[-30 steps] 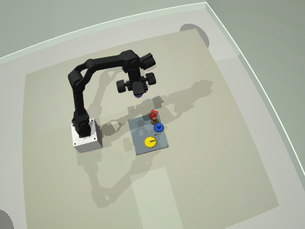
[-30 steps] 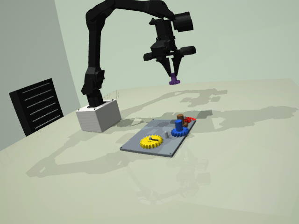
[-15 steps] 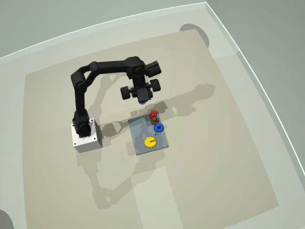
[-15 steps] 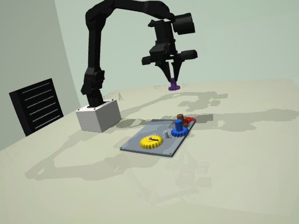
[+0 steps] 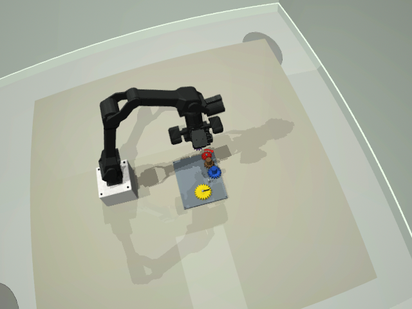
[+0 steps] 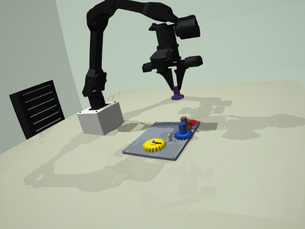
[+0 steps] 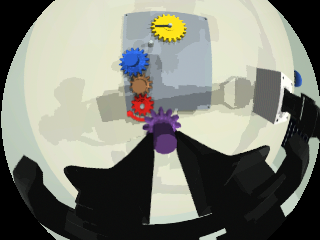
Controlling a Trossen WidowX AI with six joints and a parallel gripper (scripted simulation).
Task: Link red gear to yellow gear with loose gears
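Now: the blue gear 10 cm below my gripper tip, 8 cm to the right of it and 4 cm ahead of it. Round my gripper tip: purple gear (1 cm below); then brown gear (10 cm below, 4 cm to the right, 3 cm ahead); then red gear (11 cm below, 3 cm ahead).
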